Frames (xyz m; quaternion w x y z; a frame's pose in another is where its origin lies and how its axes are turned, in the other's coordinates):
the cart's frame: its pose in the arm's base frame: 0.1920 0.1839 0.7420 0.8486 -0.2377 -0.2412 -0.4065
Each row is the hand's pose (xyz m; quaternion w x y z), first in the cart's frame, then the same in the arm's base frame.
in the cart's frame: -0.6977 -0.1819 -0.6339 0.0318 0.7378 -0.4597 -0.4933
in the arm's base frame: -0.2033 0.1040 -0.1292 0.1090 -0.5506 0.8149 0.1443
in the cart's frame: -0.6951 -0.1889 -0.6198 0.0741 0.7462 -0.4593 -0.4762
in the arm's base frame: -0.2106 0.1070 -0.1153 0.0641 -0.5437 0.8241 0.1451
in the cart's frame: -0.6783 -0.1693 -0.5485 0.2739 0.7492 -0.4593 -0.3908
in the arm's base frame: -0.2009 0.1510 -0.0543 0.1409 0.4782 -0.8533 -0.1531
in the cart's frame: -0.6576 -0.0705 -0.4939 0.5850 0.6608 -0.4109 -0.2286
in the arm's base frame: -0.1218 0.2268 -0.0203 0.4615 0.3098 -0.8127 -0.1747
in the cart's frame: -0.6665 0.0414 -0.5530 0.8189 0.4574 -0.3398 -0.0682
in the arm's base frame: -0.0239 0.2588 -0.0944 0.6940 0.0718 -0.6880 -0.1997
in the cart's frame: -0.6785 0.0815 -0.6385 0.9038 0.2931 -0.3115 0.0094
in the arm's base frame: 0.0202 0.2368 -0.1758 0.7654 -0.0950 -0.5993 -0.2147
